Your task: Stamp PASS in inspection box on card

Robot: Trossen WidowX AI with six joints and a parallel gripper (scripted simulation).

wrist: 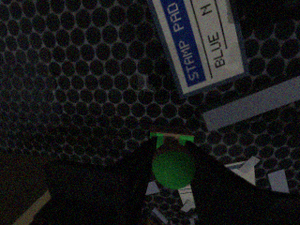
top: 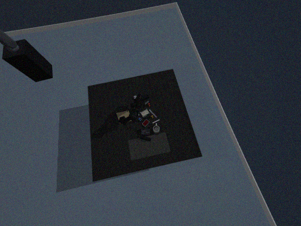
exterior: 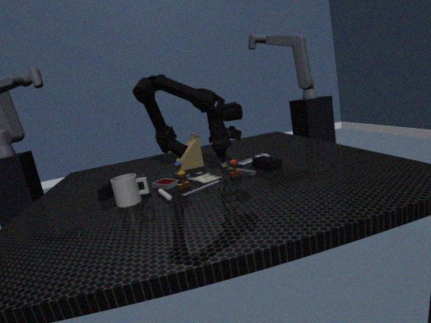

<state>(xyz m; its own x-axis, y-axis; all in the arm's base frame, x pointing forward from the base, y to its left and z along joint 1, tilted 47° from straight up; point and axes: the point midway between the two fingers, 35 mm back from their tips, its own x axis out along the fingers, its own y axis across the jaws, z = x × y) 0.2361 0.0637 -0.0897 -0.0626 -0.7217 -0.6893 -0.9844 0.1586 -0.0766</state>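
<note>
My gripper tip is now right at the green-knobbed stamp. The rest, counted from my gripper tip: blue-labelled box: 90 mm to the left, 30 mm ahead, 20 mm below; then white card: 90 mm to the right, 60 mm ahead, 30 mm below; then grey bar: 100 mm ahead, 30 mm to the left, 20 mm below.
</note>
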